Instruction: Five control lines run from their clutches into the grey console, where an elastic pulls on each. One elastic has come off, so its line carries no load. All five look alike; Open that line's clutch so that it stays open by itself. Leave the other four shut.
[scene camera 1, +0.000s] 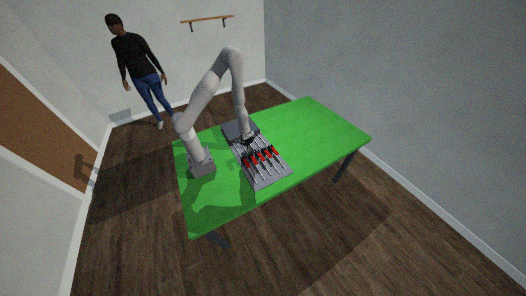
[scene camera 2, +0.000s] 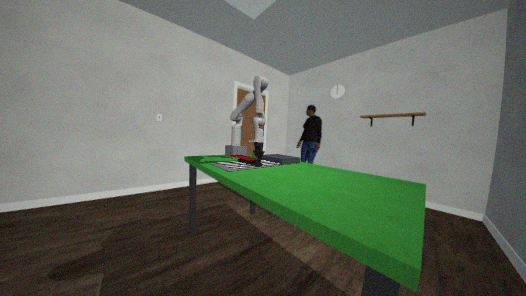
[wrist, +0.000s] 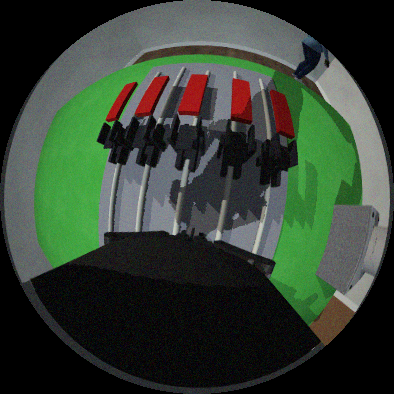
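Where they show: gripper, between the fingertips: (scene camera 1: 248, 147) (wrist: 192, 234); arm's base, origin of its link: (scene camera 1: 198, 156) (scene camera 2: 235, 145).
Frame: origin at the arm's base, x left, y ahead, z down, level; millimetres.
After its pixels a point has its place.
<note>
Several black clutches with red levers stand in a row on a grey board (scene camera 1: 258, 187) @(z 108, x -296, y 312 mm). In the wrist view, the levers from left to right are the far left lever (wrist: 121, 101) @(z 52, x -86, y 500 mm), the second lever (wrist: 152, 96) @(z 52, x -91, y 448 mm), the middle lever (wrist: 193, 94) @(z 52, x -99, y 397 mm), the fourth lever (wrist: 241, 100) @(z 52, x -108, y 344 mm) and the far right lever (wrist: 282, 114) @(z 52, x -115, y 292 mm). All lie at much the same low angle. Pale lines run from the clutches toward the dark grey console (scene camera 1: 231, 131) @(z 64, x 248, y 266 mm) (scene camera 2: 281, 158) @(z 64, x 199, y 470 mm). My gripper (scene camera 1: 246, 144) @(z 106, x 56, y 354 mm) (scene camera 2: 258, 164) @(z 106, x 56, y 354 mm) (wrist: 192, 234) @(z 106, x 56, y 354 mm) is shut and empty, over the lines between clutches and console. Its body hides the line ends; no elastic shows.
The board and console rest on a green table (scene camera 1: 320, 135) @(z 111, x -34, y 960 mm) (scene camera 2: 320, 200) @(z 111, x -131, y 1091 mm) (wrist: 60, 175) @(z 111, x 70, y 751 mm). The arm's grey base (scene camera 1: 202, 167) @(z 26, x -76, y 10 mm) (wrist: 347, 245) @(z 47, x 8, y 77 mm) stands beside the board. A person (scene camera 1: 135, 55) (scene camera 2: 312, 129) (wrist: 311, 54) stands beyond the table. A wooden shelf (scene camera 1: 207, 19) (scene camera 2: 393, 115) hangs on the wall.
</note>
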